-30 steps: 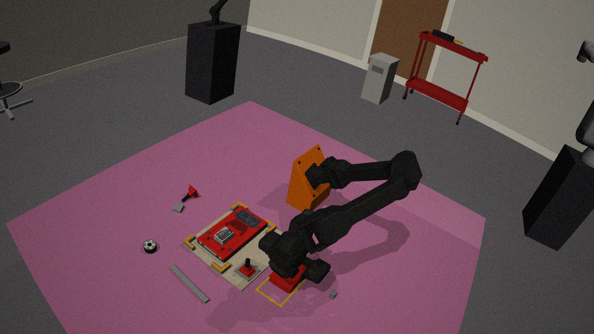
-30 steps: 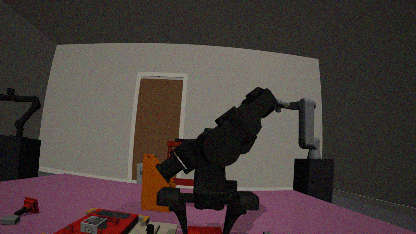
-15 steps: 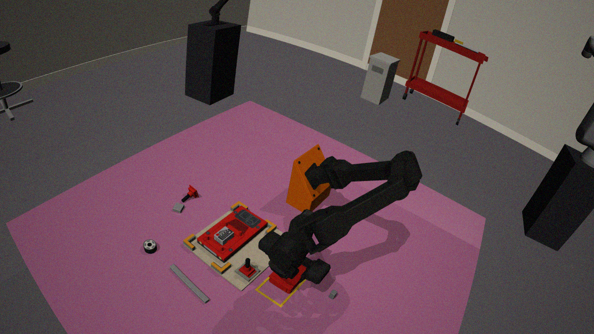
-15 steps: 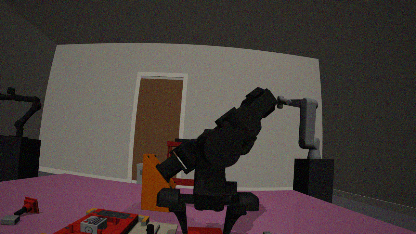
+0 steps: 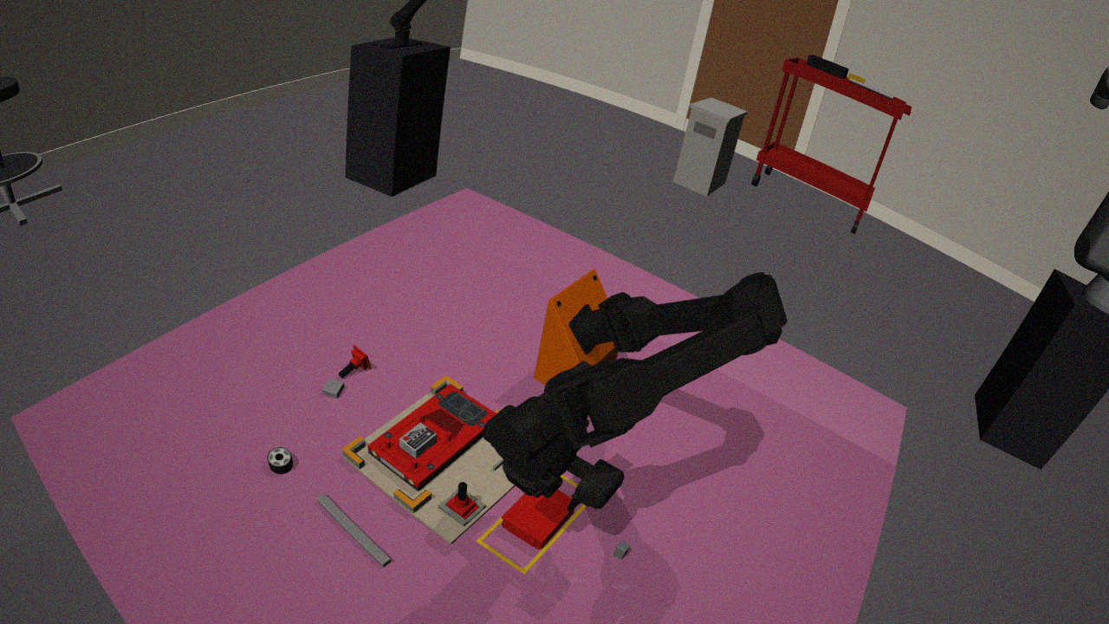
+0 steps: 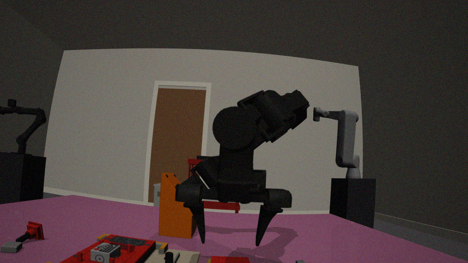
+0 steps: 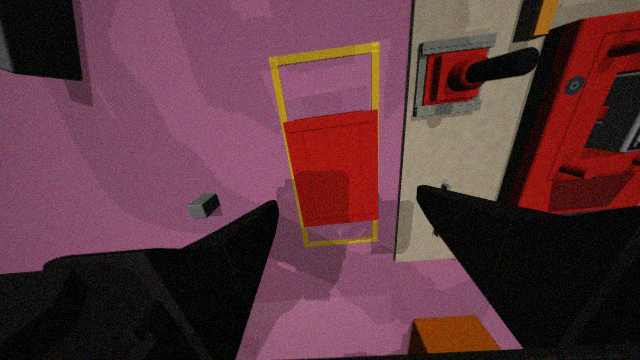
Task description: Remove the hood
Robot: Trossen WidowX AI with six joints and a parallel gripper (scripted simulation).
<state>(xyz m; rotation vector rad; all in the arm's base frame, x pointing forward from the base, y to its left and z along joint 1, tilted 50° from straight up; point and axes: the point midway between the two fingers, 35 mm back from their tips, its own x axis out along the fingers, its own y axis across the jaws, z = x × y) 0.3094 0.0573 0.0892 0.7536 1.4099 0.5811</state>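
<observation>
My gripper tip is now 5 cm above the red hood. Also, from my gripper tip: black wheel: 36 cm to the right, 18 cm ahead, 5 cm below; then beige base plate: 19 cm to the right, 5 cm below, 1 cm behind; then grey engine block: 21 cm to the right, 4 cm below, 1 cm ahead.
</observation>
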